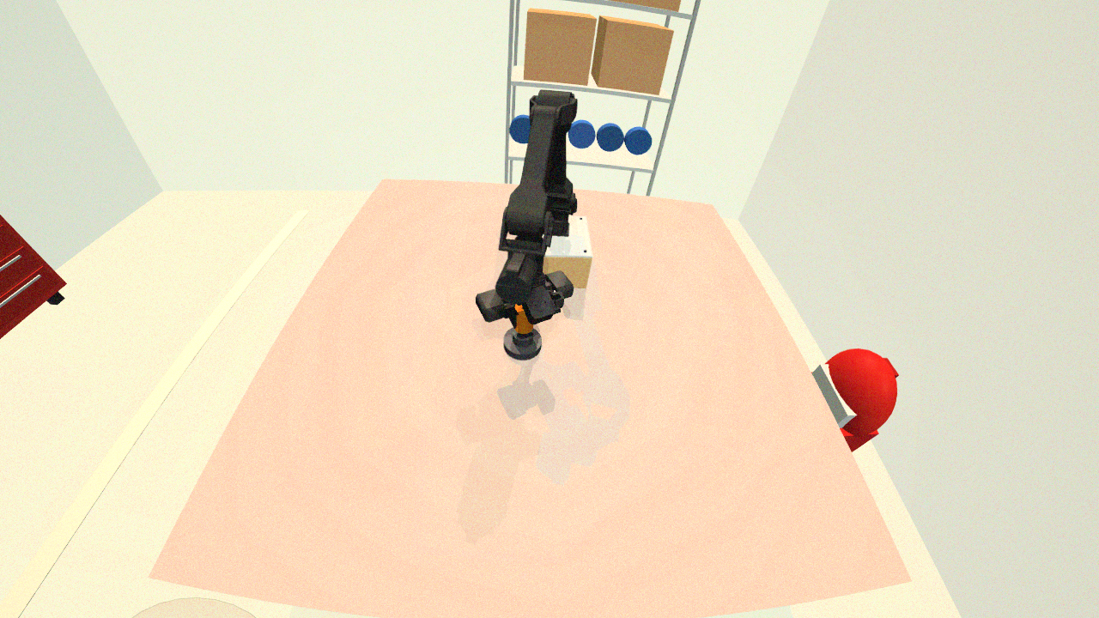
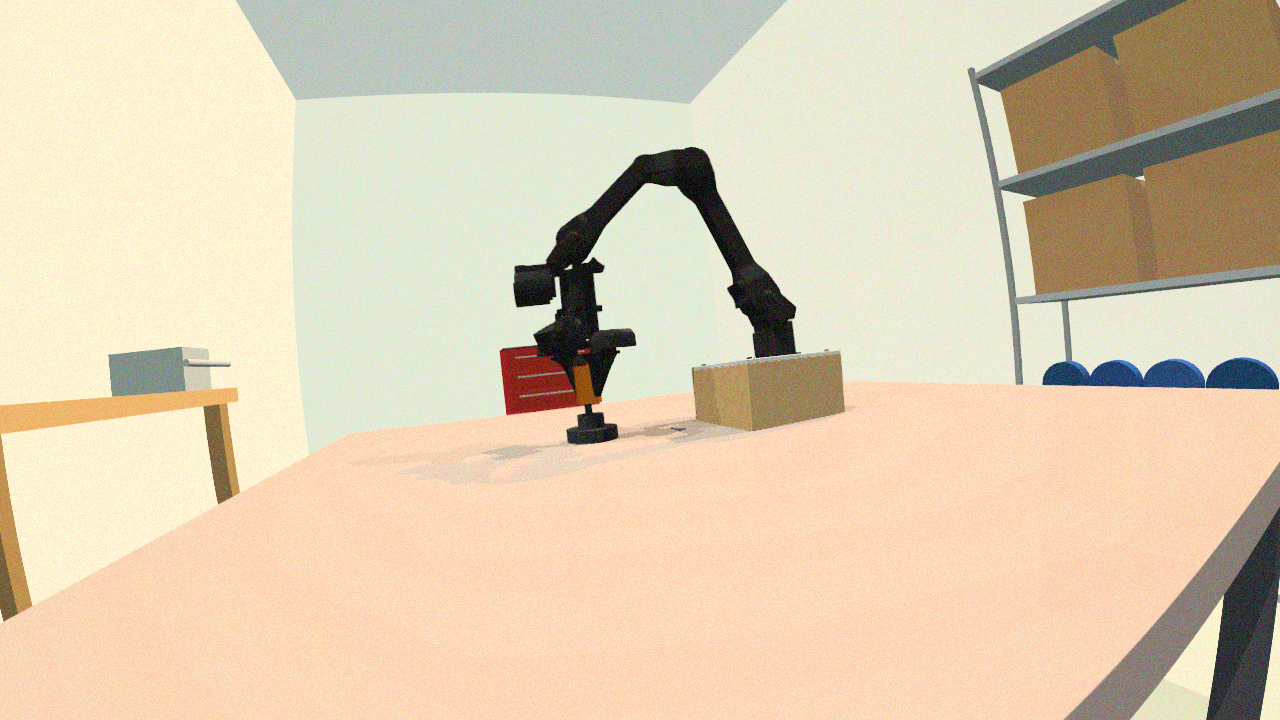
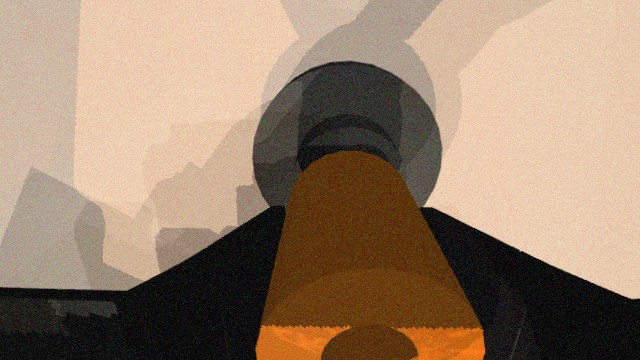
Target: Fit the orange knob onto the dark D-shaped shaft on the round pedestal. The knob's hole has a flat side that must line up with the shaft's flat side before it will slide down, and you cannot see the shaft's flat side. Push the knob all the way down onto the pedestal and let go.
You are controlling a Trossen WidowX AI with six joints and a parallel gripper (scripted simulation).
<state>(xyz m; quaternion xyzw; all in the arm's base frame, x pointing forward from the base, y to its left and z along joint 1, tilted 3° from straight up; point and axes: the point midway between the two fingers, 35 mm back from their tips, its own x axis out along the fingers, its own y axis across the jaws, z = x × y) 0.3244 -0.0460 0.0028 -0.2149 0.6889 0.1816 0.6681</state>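
The orange knob is 20 mm above my gripper tip. The rest, counted from my gripper tip: dark round pedestal: 40 mm below.
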